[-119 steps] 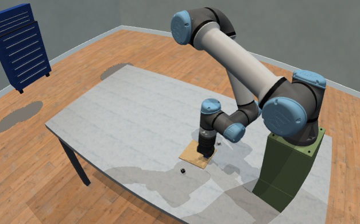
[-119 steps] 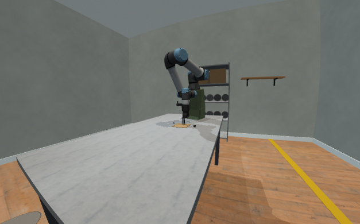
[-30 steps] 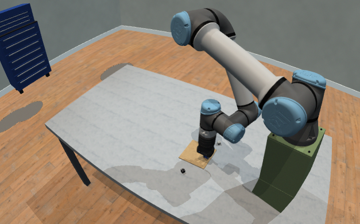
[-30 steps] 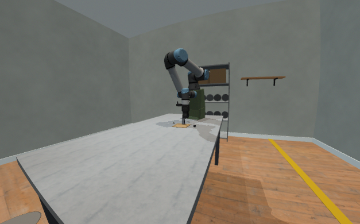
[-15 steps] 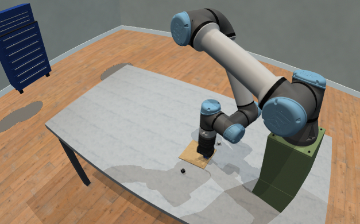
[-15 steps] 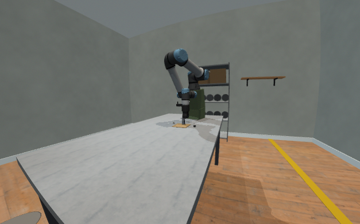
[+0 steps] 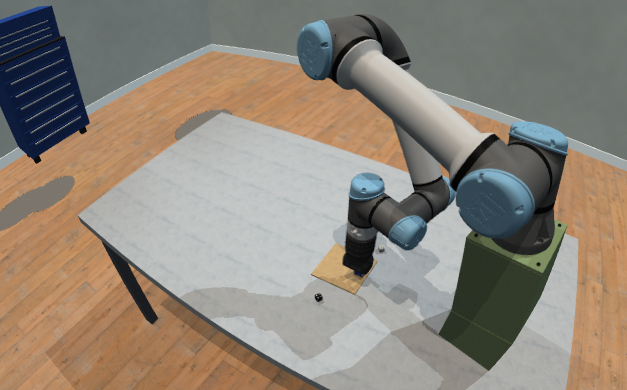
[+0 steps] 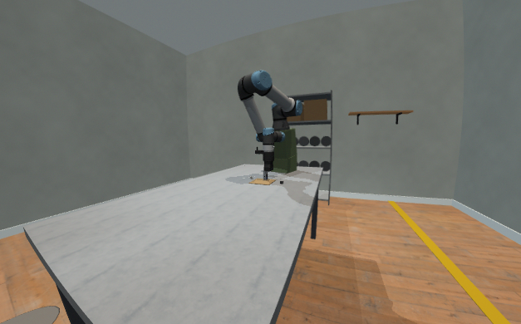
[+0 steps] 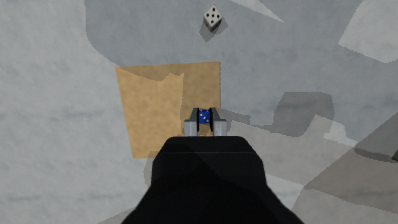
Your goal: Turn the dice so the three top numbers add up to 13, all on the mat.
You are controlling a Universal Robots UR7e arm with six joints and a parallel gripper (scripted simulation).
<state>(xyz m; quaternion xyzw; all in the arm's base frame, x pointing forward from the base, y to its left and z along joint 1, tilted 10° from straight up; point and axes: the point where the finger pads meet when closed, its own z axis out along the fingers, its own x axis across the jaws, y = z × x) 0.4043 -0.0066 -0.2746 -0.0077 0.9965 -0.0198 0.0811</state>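
My hand is 10 mm above the blue die. From my hand the other things lie so: tan mat (50 mm ahead, 20 mm below); black die (50 mm ahead, 130 mm to the left, 20 mm below); white die (10 mm behind, 120 mm to the right, 20 mm below).
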